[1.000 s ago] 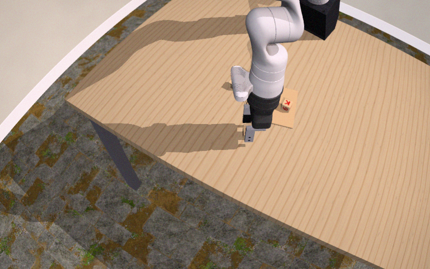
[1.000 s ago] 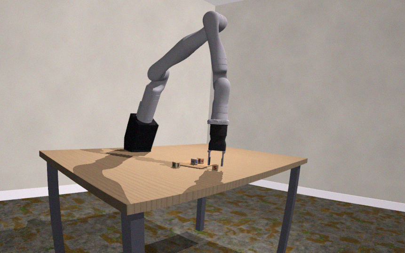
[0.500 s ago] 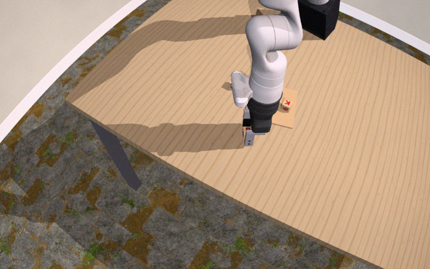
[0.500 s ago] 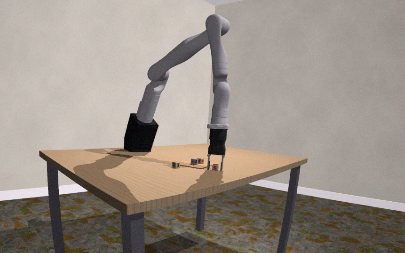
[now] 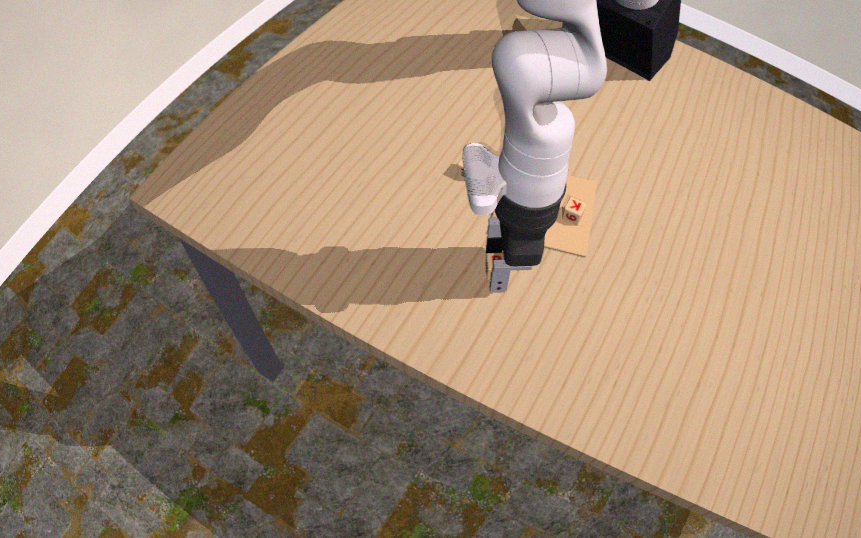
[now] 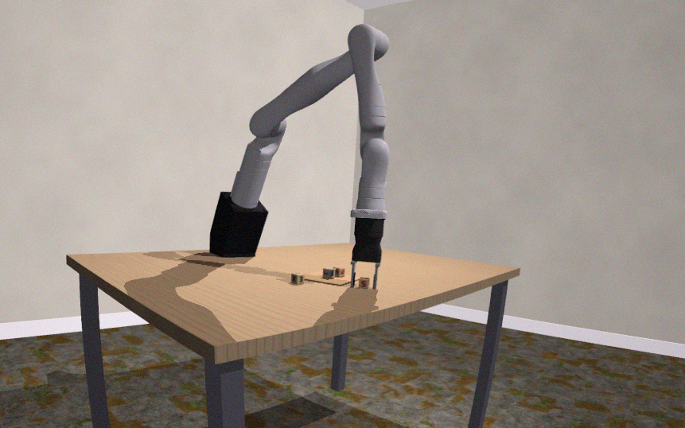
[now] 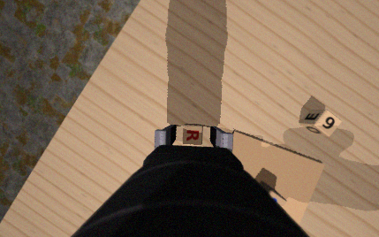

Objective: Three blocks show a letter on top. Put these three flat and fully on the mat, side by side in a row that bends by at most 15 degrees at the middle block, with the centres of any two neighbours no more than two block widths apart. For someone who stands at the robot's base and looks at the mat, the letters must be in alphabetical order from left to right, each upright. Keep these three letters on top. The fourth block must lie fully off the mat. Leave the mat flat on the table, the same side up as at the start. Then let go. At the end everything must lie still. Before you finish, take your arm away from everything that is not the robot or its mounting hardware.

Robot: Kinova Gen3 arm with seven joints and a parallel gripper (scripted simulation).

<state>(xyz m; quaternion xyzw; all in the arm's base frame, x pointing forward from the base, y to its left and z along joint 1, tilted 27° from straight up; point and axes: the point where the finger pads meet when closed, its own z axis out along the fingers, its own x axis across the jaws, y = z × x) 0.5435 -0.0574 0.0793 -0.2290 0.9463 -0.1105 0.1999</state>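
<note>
Right now the tan mat is 13 cm behind my hand, 3 cm to the left of it and 2 cm below it. Round my hand: block (14 cm behind, 9 cm to the right, 1 cm below).
</note>
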